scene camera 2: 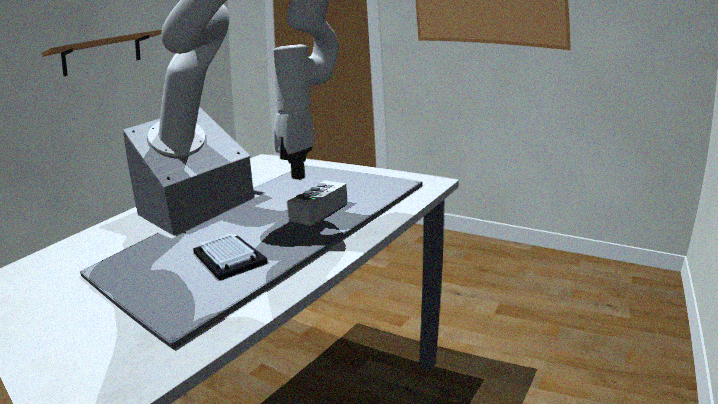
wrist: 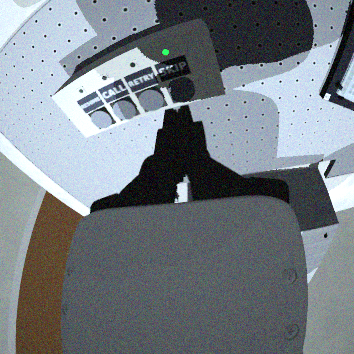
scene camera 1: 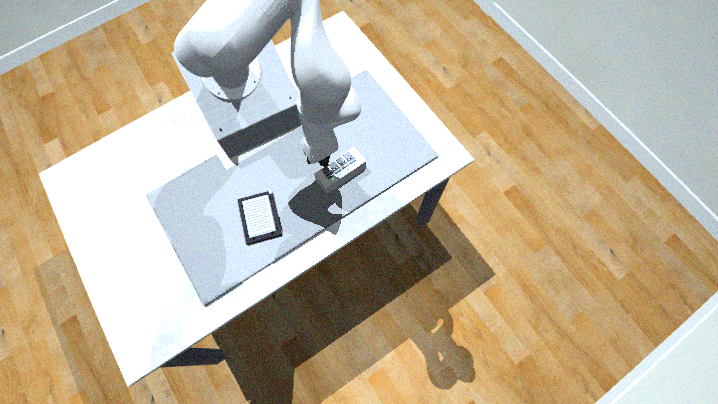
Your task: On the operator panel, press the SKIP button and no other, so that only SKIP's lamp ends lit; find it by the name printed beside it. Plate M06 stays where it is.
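The operator panel (scene camera 1: 352,173) (scene camera 2: 323,204) (wrist: 209,70) is a grey box with a row of round buttons. The SKIP button (wrist: 182,90) is at the right end of the row in the wrist view, below its printed name. The SKIP lamp (scene camera 1: 332,178) (scene camera 2: 313,197) (wrist: 165,52) is lit green; the RETRY lamp (wrist: 132,64), CALL lamp (wrist: 104,78) and leftmost lamp (wrist: 81,91) are dark. My gripper (scene camera 1: 327,169) (scene camera 2: 298,176) (wrist: 182,122) is shut and empty, its tips raised above the panel, apart from the SKIP button. Plate M06 (scene camera 1: 259,216) (scene camera 2: 228,249) lies in its dark holder.
The RETRY button (wrist: 151,100), CALL button (wrist: 124,109) and leftmost button (wrist: 101,119) sit beside SKIP. The panel and the dark plate holder (scene camera 1: 278,232) (scene camera 2: 220,274) stand on a grey perforated board (scene camera 1: 190,251) (scene camera 2: 135,286). The arm's pedestal (scene camera 1: 261,135) (scene camera 2: 210,195) stands behind them.
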